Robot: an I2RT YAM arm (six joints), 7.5 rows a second.
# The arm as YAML. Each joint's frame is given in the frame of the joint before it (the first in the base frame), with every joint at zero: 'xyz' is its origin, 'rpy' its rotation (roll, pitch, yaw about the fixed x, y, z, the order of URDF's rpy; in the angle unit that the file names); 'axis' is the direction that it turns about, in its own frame. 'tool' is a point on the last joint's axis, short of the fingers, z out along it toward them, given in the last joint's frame.
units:
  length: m
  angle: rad
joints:
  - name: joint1
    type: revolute
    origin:
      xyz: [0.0, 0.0, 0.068]
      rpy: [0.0, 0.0, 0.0]
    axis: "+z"
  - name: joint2
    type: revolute
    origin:
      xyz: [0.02, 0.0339, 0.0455]
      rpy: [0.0, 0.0, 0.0]
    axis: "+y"
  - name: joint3
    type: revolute
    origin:
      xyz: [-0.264, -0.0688, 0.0]
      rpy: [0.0, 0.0, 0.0]
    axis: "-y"
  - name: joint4
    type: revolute
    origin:
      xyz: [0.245, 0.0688, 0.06]
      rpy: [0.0, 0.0, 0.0]
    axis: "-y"
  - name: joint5
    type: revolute
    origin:
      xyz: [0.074, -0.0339, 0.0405]
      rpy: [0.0, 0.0, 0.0]
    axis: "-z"
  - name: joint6
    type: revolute
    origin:
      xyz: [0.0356, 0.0, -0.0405]
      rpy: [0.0, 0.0, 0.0]
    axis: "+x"
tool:
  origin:
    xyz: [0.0, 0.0, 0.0]
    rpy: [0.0, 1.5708, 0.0]
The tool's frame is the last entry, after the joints.
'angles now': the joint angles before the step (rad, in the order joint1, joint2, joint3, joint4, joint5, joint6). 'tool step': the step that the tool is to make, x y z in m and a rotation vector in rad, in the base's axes. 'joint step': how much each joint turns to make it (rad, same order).
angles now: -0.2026, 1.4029, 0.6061, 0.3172, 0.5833, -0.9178
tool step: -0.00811, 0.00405, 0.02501, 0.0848, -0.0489, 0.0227
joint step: 0.0017, -0.1021, 0.0443, -0.1600, -0.0621, 0.0849
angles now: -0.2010, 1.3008, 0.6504, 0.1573, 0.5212, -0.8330
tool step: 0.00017, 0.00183, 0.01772, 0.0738, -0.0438, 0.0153
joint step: 0.0008, -0.0348, 0.0559, -0.0972, -0.0514, 0.0732
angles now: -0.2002, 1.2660, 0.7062, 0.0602, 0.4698, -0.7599
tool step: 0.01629, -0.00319, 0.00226, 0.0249, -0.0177, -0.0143
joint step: 0.0003, 0.0689, 0.0595, 0.0059, -0.0006, 0.0353
